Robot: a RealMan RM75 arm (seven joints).
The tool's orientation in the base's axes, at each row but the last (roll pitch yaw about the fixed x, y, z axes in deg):
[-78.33, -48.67, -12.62]
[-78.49, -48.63, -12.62]
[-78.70, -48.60, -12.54]
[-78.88, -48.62, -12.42]
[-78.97, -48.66, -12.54]
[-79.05, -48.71, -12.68]
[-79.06, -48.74, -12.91]
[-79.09, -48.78, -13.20]
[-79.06, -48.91, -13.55]
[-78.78, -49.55, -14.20]
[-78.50, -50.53, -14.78]
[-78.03, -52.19, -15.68]
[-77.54, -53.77, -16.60]
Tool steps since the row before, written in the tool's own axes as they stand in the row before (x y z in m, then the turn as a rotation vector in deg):
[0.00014, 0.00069, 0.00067, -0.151, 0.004, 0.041]
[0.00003, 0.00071, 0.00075, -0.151, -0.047, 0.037]
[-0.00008, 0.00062, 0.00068, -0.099, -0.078, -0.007]
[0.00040, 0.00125, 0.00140, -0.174, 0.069, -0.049]
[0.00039, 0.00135, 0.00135, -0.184, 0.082, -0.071]
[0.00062, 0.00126, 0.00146, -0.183, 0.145, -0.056]
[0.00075, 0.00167, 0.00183, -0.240, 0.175, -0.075]
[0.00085, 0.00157, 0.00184, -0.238, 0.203, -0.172]
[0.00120, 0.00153, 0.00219, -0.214, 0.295, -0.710]
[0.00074, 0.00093, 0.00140, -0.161, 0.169, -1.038]
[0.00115, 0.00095, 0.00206, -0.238, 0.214, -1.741]
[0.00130, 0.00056, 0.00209, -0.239, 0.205, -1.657]
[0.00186, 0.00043, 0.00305, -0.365, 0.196, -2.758]
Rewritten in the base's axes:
[0.00066, 0.00067, -0.00025, -0.092, 0.062, -0.110]
[0.00061, 0.00076, -0.00034, -0.131, 0.057, -0.078]
[0.00047, 0.00070, -0.00037, -0.124, 0.005, -0.025]
[0.00131, 0.00137, -0.00033, -0.063, -0.022, -0.182]
[0.00138, 0.00132, -0.00041, -0.061, -0.042, -0.200]
[0.00147, 0.00138, -0.00017, -0.012, -0.025, -0.238]
[0.00190, 0.00173, -0.00029, -0.027, -0.035, -0.303]
[0.00190, 0.00172, -0.00015, -0.013, -0.131, -0.332]
[0.00213, 0.00200, 0.00019, 0.024, -0.665, -0.440]
[0.00132, 0.00127, 0.00015, -0.072, -0.998, -0.361]
[0.00166, 0.00185, 0.00056, -0.155, -1.679, -0.538]
[0.00144, 0.00184, 0.00096, -0.154, -1.596, -0.522]
[0.00175, 0.00268, 0.00164, -0.356, -2.660, -0.759]

